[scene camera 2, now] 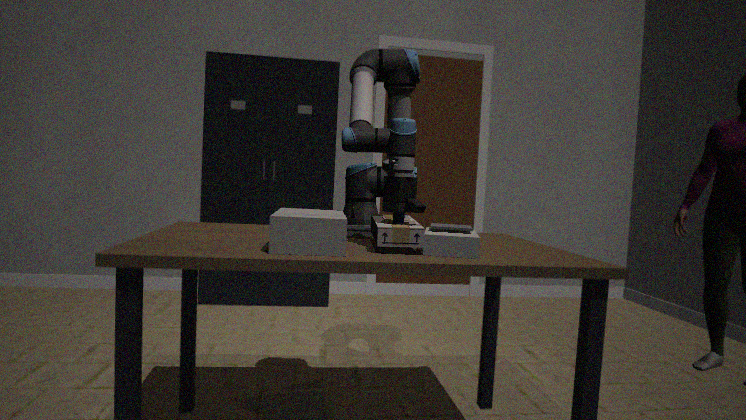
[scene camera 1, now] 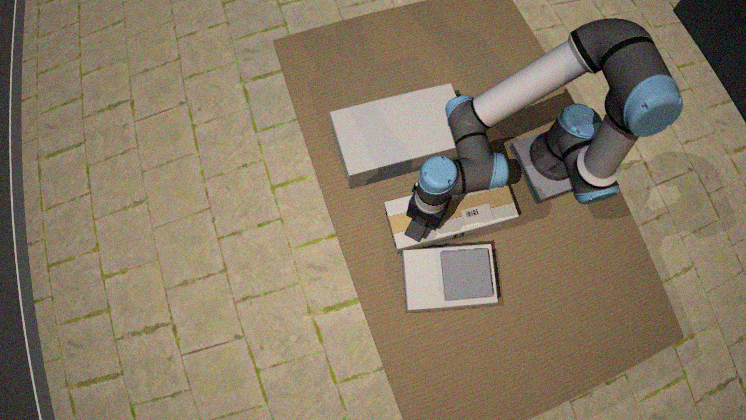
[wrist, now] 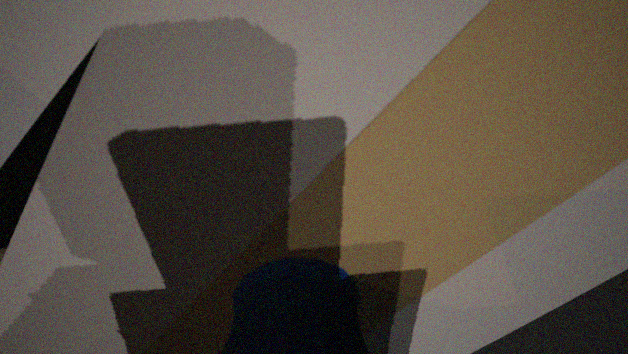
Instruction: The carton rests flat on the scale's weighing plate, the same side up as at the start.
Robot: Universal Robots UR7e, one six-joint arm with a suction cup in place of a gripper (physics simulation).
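Places are measured from the arm's base along level axes (x back, y left, z down), in millimetres.
Pixels of known places: hand, tool point: [wrist: 296, 268]; arm's base, link origin: [scene camera 2: 360, 224] [scene camera 1: 553, 157].
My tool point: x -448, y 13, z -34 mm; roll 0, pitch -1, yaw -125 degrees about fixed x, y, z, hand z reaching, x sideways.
Ahead of a thing's pixels: the offset from my tool point to its top centre.
The carton {dx +76, dy +13, dz -22 mm} [scene camera 1: 503, 208] [scene camera 2: 383, 238] [wrist: 500, 100] is long and white with a tan tape stripe and a barcode label on top. It is upright and about level, slightly above the table, with a dark gap under its front end in scene view 2. My gripper [scene camera 1: 429, 214] [scene camera 2: 398, 220] [wrist: 297, 307] is shut on the carton's top, towards its left end in scene view 1; the cup's contact is partly hidden. The white scale {dx -6, dy +165, dz -8 mm} [scene camera 1: 421, 279] [scene camera 2: 451, 245] stands close beside the carton; its grey weighing plate {dx +31, dy +180, dz -8 mm} [scene camera 1: 467, 273] [scene camera 2: 450, 228] bears nothing.
A larger white box {dx +60, dy -253, dz -31 mm} [scene camera 1: 394, 130] [scene camera 2: 308, 234] stands on the table [scene camera 1: 574, 292] [scene camera 2: 208, 260], on the carton's other side from the scale. The arm's base [scene camera 1: 540, 182] is behind the carton. A person [scene camera 2: 723, 208] stands at the right in scene view 2.
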